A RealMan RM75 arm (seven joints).
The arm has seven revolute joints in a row. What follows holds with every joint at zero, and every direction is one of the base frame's. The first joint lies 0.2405 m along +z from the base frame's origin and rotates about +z. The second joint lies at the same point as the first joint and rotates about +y. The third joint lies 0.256 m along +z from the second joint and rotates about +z. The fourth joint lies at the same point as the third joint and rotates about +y. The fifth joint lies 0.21 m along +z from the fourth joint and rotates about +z. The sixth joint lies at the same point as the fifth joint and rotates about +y. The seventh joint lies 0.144 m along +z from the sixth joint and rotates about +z. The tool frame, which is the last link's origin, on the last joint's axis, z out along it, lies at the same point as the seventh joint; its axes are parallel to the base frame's.
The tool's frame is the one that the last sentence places.
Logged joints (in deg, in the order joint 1, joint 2, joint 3, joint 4, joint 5, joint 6, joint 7), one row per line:
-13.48 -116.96 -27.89 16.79 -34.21 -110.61 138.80
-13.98 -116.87 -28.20 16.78 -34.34 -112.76 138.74
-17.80 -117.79 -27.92 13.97 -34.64 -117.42 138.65
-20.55 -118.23 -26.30 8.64 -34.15 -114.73 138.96
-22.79 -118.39 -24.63 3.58 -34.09 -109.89 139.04
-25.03 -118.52 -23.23 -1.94 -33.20 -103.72 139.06
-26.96 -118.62 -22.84 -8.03 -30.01 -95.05 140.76
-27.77 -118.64 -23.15 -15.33 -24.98 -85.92 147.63
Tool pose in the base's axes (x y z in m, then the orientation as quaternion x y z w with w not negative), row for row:
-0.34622 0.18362 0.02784 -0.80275 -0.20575 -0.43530 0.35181
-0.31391 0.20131 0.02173 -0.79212 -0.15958 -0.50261 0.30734
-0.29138 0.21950 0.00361 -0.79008 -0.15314 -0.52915 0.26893
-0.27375 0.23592 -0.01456 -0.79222 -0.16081 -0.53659 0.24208
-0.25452 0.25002 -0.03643 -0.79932 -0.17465 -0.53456 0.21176
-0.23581 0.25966 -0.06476 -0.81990 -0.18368 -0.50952 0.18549
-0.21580 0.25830 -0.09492 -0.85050 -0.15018 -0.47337 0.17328
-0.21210 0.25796 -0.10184 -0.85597 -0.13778 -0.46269 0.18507
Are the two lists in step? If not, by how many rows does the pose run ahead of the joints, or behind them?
The pose runs 1 row ahead of the joints: the pose in row i belongs to the joints in row i + 1.
